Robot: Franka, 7 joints.
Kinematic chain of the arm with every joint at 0, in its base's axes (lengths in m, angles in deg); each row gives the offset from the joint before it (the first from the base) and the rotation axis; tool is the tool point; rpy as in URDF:
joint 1: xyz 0 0 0.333 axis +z
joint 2: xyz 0 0 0 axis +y
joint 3: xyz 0 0 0.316 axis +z
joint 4: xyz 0.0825 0 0 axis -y
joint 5: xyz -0.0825 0 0.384 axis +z
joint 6: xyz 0 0 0 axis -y
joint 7: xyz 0.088 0 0 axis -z
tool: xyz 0 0 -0.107 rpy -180 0 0
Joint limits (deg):
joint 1: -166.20..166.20
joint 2: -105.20..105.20
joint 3: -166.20..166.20
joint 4: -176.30..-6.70
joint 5: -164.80..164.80
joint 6: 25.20..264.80
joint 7: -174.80..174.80
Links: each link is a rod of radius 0.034 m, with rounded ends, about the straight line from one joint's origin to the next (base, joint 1, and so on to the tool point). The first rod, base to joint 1, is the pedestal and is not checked.
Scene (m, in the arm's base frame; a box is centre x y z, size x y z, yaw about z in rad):
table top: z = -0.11
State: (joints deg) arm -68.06 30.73 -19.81 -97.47 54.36 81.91 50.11
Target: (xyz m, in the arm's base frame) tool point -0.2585 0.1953 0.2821
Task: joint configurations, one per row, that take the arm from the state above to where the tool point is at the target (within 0.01 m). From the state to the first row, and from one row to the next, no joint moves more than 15 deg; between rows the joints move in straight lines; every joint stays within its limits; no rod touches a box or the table.
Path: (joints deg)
1: -79.54 32.79 -34.50 -106.20 47.50 79.59 50.11
2: -91.01 34.86 -49.18 -114.93 40.65 77.27 50.11
3: -102.49 36.92 -63.87 -123.66 33.79 74.95 50.11
4: -113.97 38.99 -78.55 -132.38 26.93 72.63 50.11
5: -125.45 41.05 -93.24 -141.11 20.07 70.31 50.11

